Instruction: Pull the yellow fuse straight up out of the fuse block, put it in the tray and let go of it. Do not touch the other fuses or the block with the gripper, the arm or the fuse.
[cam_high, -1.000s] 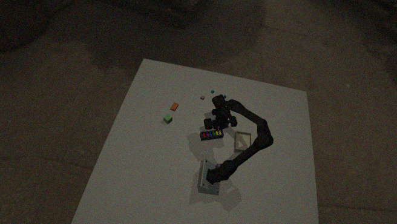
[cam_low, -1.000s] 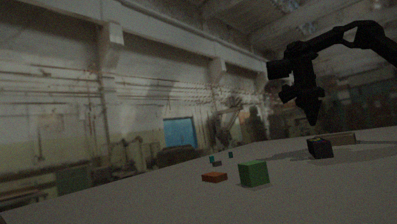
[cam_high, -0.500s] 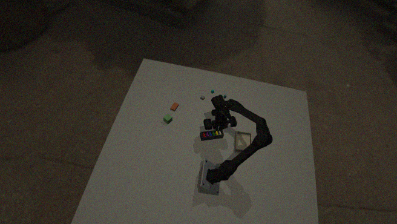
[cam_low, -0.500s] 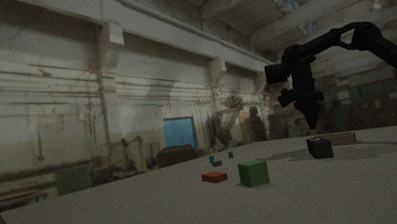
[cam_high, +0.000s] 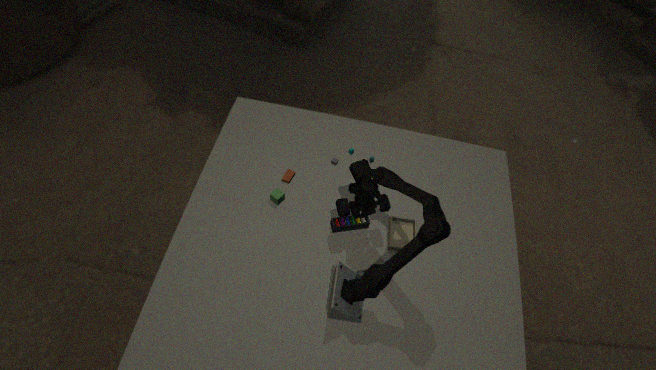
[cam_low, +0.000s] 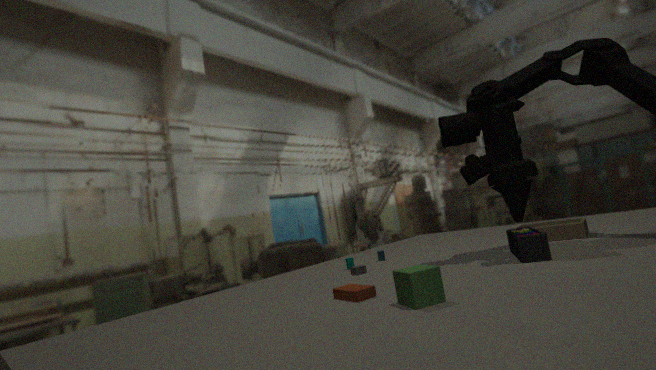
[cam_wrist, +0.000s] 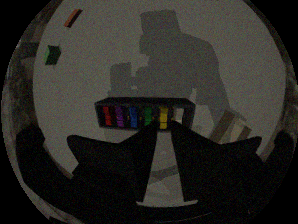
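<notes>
The yellow fuse is 30 mm below my gripper tip. Also, from my gripper tip: green cube 20 mm ahead, 320 mm to the left, 40 mm below; tray 180 mm to the right, 50 mm below; orange block 130 mm ahead, 310 mm to the left, 50 mm below.
</notes>
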